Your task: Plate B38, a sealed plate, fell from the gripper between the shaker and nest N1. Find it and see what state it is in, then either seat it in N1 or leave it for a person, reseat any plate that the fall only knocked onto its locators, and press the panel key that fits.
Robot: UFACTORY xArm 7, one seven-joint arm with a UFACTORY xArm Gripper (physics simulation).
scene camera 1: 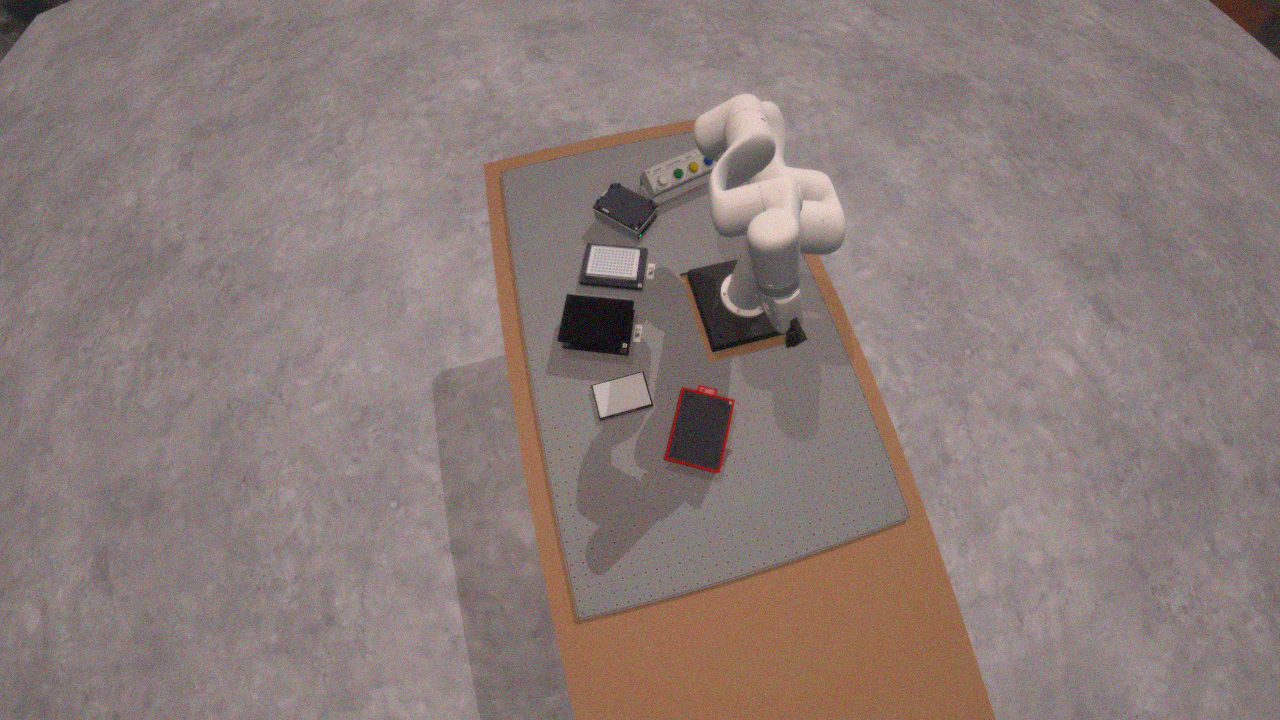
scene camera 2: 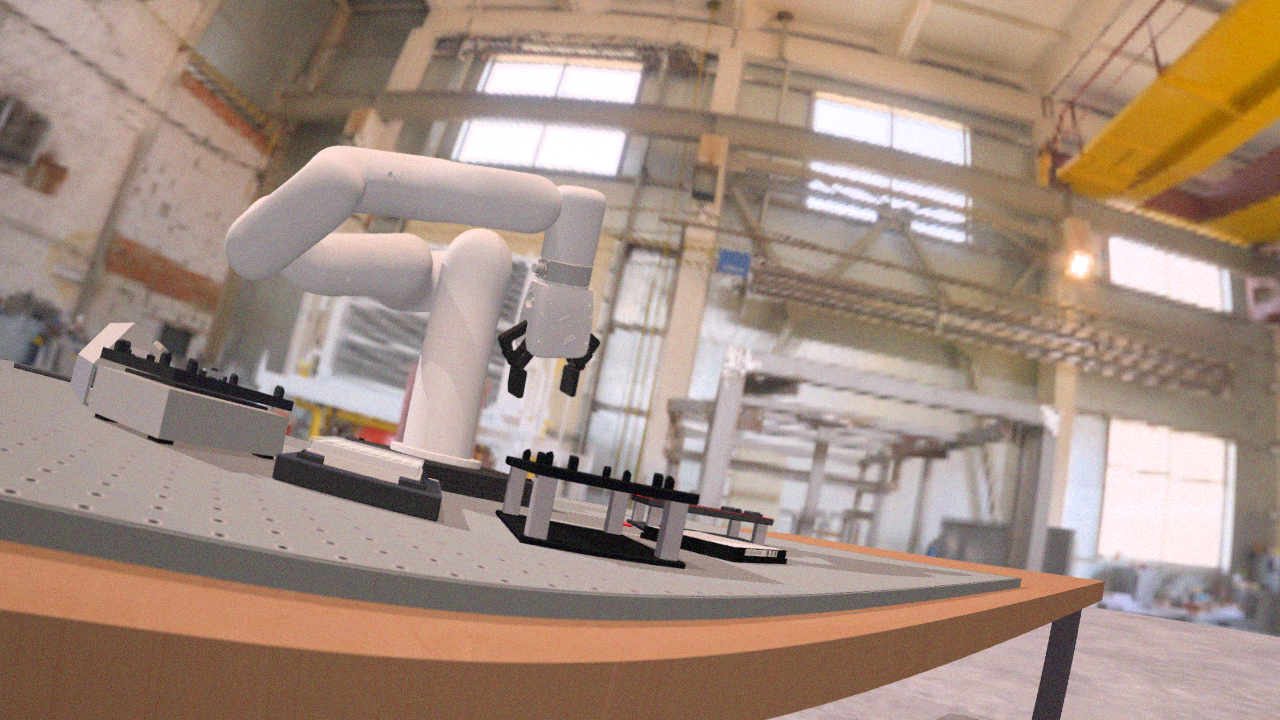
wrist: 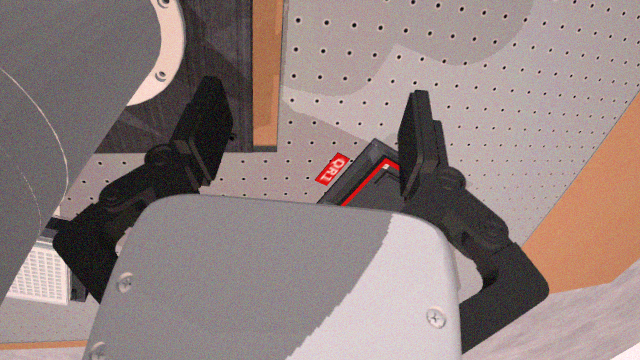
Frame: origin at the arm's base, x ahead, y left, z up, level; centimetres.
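Seen in the pictures: gripper, between the fingertips: [scene camera 1: 781,326] [scene camera 2: 541,394] [wrist: 314,105]; arm's base, origin of its link: [scene camera 1: 745,294] [scene camera 2: 434,459] [wrist: 97,23].
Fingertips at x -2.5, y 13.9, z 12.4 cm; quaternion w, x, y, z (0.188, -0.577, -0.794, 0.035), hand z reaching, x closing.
Observation:
Pixels of each thing's top centre, then the offset from my fingertips to it. "spot": a spot on its surface instead. Level surfaces: height alone.
- white plate, centre of its top: [scene camera 2: 373,449] [wrist: 30,276] [scene camera 1: 613,260] dx +34.9, dy -25.3, dz -11.8 cm
- dark nest, centre of its top: [scene camera 2: 371,462] [scene camera 1: 613,263] dx +34.9, dy -25.3, dz -12.8 cm
- raised black nest, centre of its top: [scene camera 2: 593,461] [scene camera 1: 595,318] dx +39.3, dy -8.1, dz -8.6 cm
- dark shaker, a spot on its surface: [scene camera 2: 192,407] spot: dx +37.6, dy -40.1, dz -12.2 cm
- key panel, centre of its top: [scene camera 2: 135,327] [scene camera 1: 682,159] dx +14.6, dy -53.7, dz -6.8 cm
- red-edged nest, centre of its top: [wrist: 399,221] [scene camera 2: 701,502] [scene camera 1: 700,428] dx +17.4, dy +18.3, dz -10.6 cm
- red tag QR1, a spot on its surface: [wrist: 332,169] spot: dx +14.3, dy +9.1, dz -15.0 cm
- perforated board, height of its surface: dz -15.2 cm
My gripper [scene camera 1: 794,332] [scene camera 2: 543,380] [wrist: 314,105] is open and empty, high above the board beside the arm's base. A white plate [scene camera 1: 614,261] [scene camera 2: 366,460] [wrist: 42,272] is on a dark nest [scene camera 1: 601,283] [scene camera 2: 344,489]; whether it is fully seated I cannot tell. A raised black nest [scene camera 1: 597,322] [scene camera 2: 599,480] on posts carries no plate. A flat, pale-topped, dark-edged piece [scene camera 1: 622,395] [scene camera 2: 733,544], plate-like, lies skewed on the board past it. The dark shaker [scene camera 1: 624,210] [scene camera 2: 192,407] stands nearer the key panel [scene camera 1: 677,171]. Nest tags and plate codes are unreadable in the scene views.
The red-edged nest [scene camera 1: 700,429] [wrist: 382,192] with red tag QR1 [wrist: 332,169] carries no visible plate. The arm's black base plate [scene camera 1: 726,333] is on the perforated board [scene camera 1: 760,528]. The panel shows white, green, yellow and blue keys; the arm hides its far end.

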